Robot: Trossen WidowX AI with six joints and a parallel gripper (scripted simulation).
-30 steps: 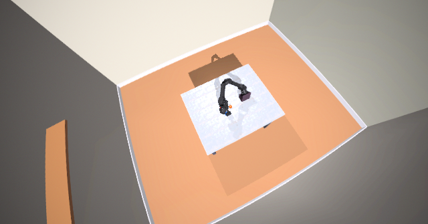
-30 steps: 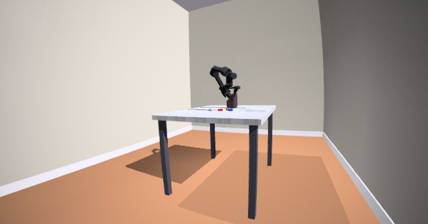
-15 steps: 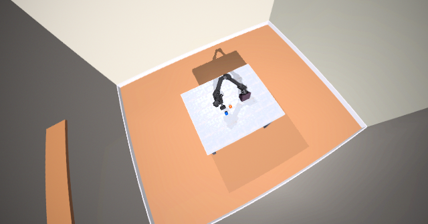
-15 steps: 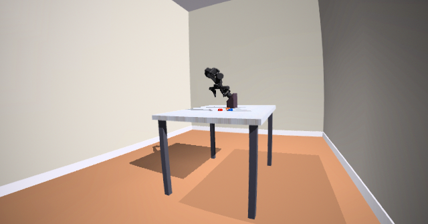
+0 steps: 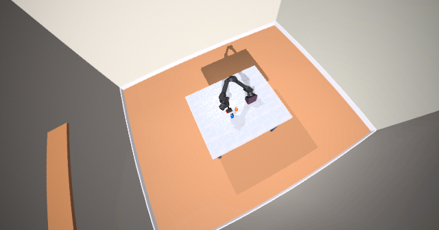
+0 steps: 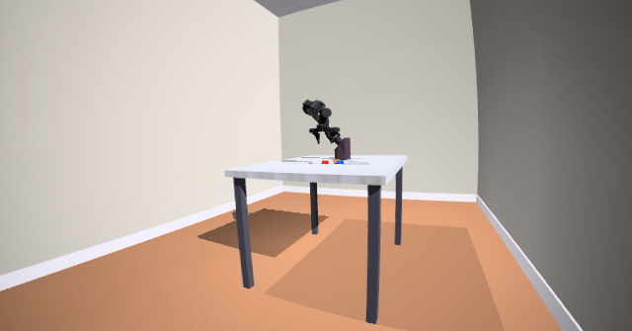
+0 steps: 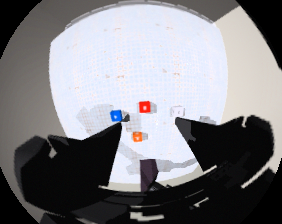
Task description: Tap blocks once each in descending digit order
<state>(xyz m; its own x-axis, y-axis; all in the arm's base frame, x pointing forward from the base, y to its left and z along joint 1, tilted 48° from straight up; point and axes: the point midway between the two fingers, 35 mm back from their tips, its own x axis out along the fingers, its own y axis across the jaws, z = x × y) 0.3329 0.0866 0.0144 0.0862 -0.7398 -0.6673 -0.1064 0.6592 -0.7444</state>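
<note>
Now: the red block 110 mm below my gripper tip. The rest, counted from my gripper tip: orange block 120 mm behind, 110 mm below, 20 mm to the left; white block 120 mm to the right, 110 mm below, 20 mm behind; blue block 110 mm below, 90 mm to the left, 40 mm behind.
</note>
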